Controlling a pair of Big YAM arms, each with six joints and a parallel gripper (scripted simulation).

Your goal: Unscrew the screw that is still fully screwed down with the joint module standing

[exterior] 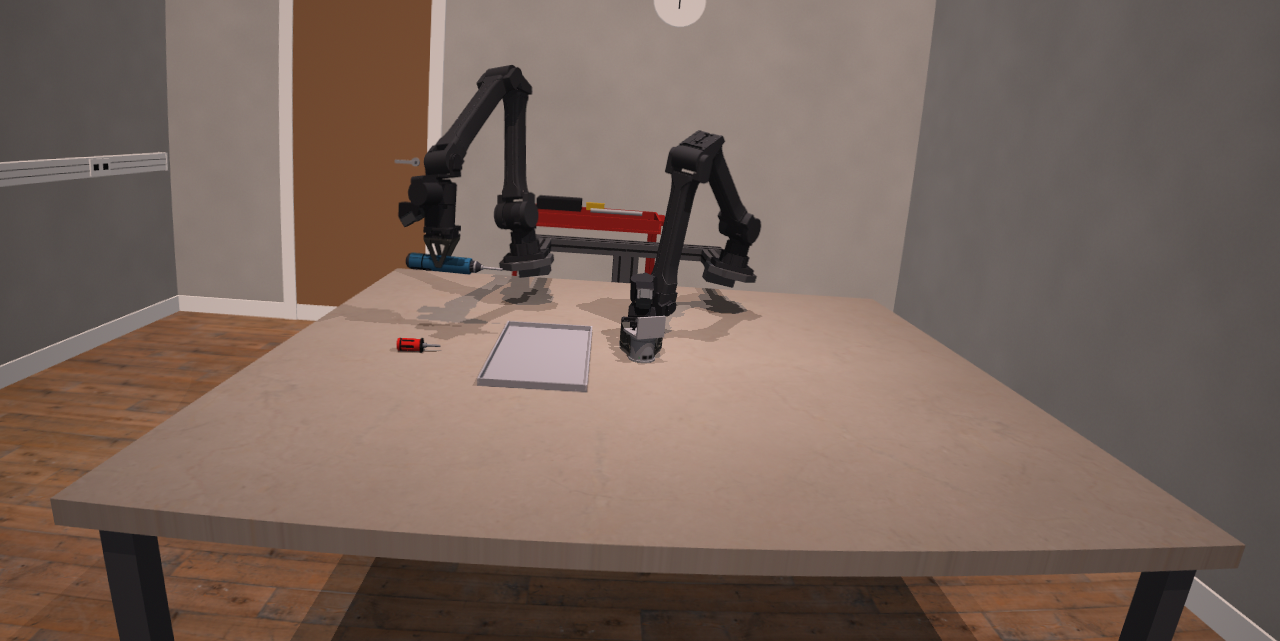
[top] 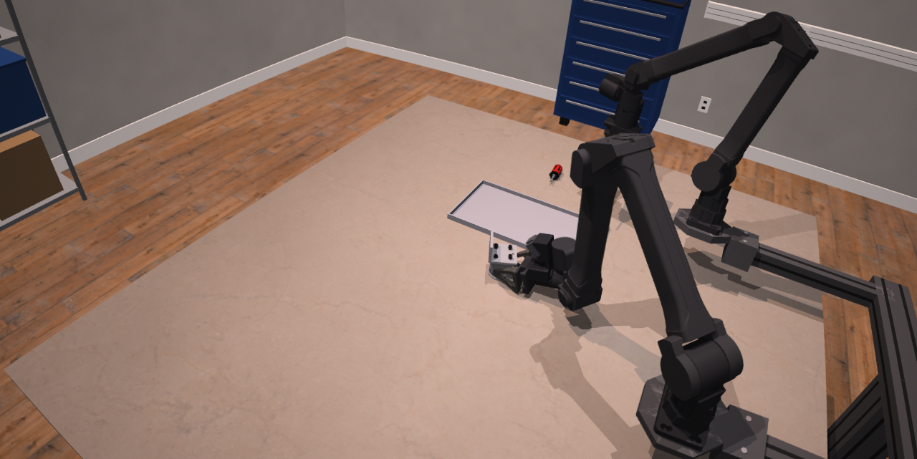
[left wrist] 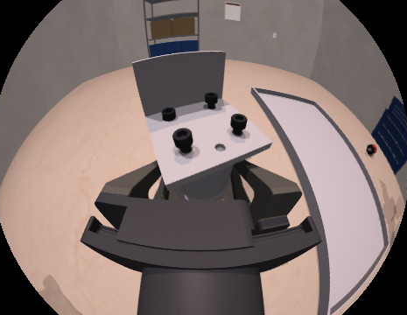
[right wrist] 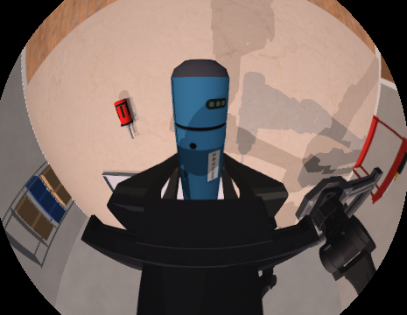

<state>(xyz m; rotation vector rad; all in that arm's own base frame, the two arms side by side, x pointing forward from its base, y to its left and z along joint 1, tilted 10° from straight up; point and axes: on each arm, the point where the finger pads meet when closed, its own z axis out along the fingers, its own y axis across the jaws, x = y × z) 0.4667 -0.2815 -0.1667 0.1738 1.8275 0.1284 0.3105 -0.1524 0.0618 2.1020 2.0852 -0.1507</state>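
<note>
Now: the joint module 10 mm above my left hand. From my left hand the other things lie so: flat grey tray (230 mm to the right, 20 mm below); red-handled screwdriver (510 mm to the right, 10 mm below); grey l-shaped bracket (50 mm above).
</note>
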